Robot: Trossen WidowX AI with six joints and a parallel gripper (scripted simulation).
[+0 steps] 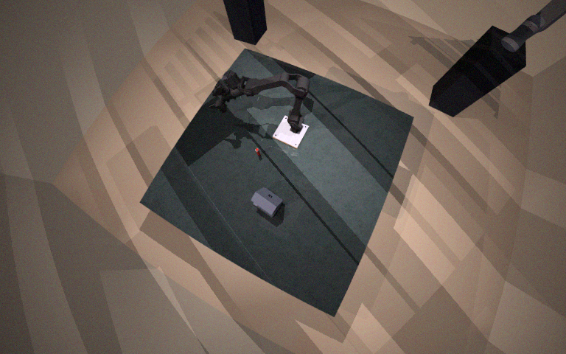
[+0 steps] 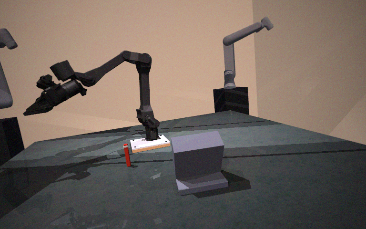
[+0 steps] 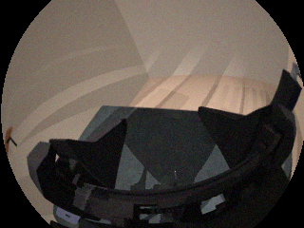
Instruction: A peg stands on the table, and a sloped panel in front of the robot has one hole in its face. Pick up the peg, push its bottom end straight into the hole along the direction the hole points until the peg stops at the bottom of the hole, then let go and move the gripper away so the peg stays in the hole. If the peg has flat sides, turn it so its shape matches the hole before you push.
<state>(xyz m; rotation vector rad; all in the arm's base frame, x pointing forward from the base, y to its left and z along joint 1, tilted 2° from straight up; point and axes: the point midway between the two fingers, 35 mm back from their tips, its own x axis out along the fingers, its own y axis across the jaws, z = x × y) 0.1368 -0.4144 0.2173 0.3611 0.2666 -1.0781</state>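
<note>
The red peg lies 310 mm to the left of my gripper tip, 170 mm below it and 100 mm ahead of it. The rest, counted from my gripper tip: grey sloped panel block 490 mm to the left, 330 mm ahead, 150 mm below.
</note>
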